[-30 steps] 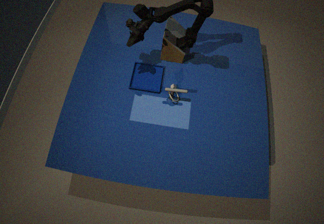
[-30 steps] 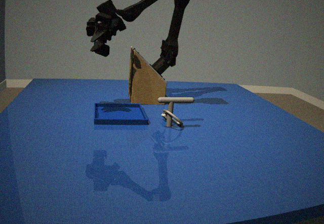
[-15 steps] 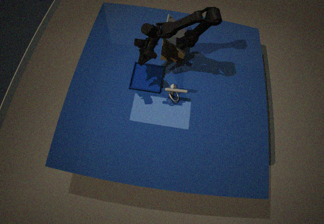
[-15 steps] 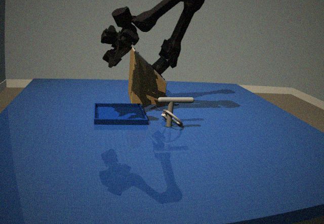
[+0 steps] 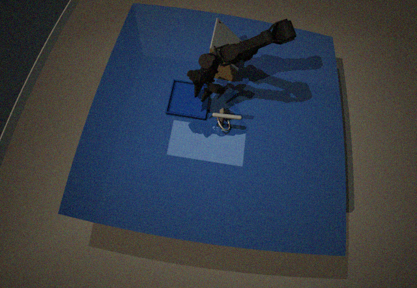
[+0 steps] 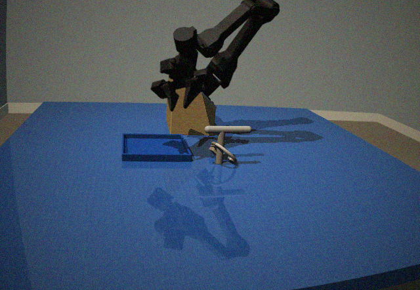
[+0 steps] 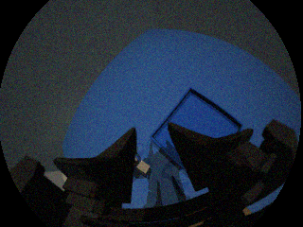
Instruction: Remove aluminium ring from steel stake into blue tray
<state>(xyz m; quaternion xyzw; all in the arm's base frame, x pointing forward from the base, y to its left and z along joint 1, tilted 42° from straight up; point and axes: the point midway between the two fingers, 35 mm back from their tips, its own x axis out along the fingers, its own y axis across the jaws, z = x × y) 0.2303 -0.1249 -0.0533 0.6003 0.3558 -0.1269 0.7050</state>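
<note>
My gripper tip is now 130 mm to the right of the aluminium ring, 110 mm above it and 40 mm short of it. Round my gripper tip: blue tray 130 mm below, 70 mm behind, 50 mm to the right.
</note>
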